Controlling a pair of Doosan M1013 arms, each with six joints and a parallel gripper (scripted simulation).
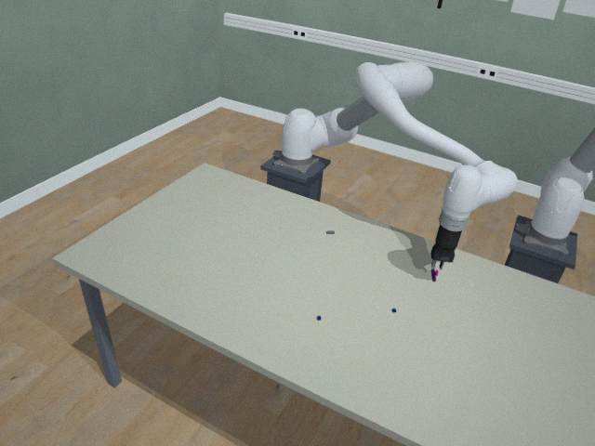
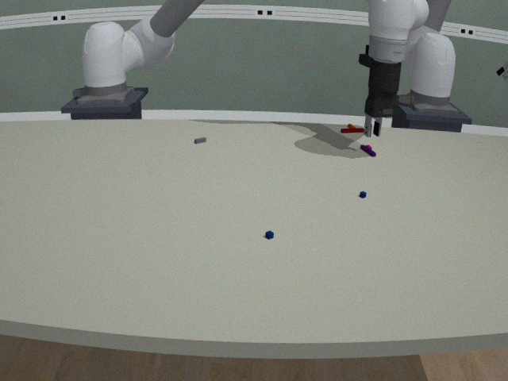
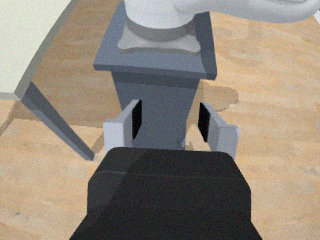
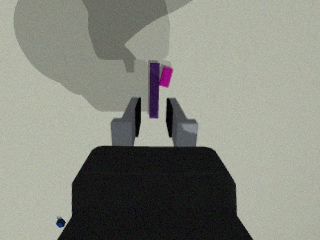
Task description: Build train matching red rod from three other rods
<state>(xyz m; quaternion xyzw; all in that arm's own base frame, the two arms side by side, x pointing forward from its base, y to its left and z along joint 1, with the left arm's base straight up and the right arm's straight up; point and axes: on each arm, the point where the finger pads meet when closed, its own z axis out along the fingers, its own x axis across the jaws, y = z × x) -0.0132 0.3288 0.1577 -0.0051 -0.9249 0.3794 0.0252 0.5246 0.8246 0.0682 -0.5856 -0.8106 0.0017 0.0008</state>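
Right now the purple rod is 60 mm below my right hand and 10 mm behind it. The rest, counted from my right hand: red rod: 160 mm behind, 60 mm below, 10 mm to the right; orange rod: 190 mm behind, 60 mm below, 10 mm to the right; magenta rod: 60 mm below, 30 mm behind.
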